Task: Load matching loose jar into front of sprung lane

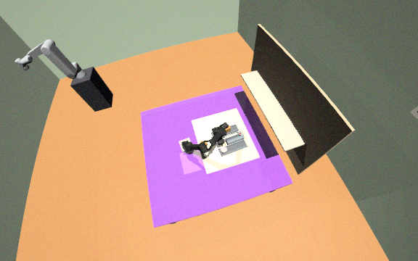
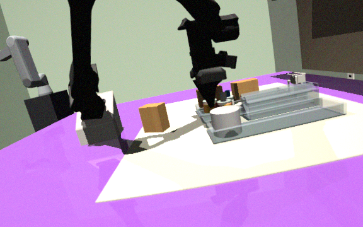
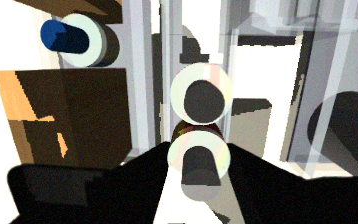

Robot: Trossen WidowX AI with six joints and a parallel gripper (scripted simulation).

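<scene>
My gripper tip is now 60 mm short of the grey mat, 40 mm above it and 30 mm to the right of it. Round my gripper tip: clear lane rack 140 mm ahead, 20 mm below, 10 mm to the right; then grey cylinder 130 mm to the right, 20 mm ahead, 10 mm below; then brown box 150 mm behind, 10 mm to the right.
</scene>
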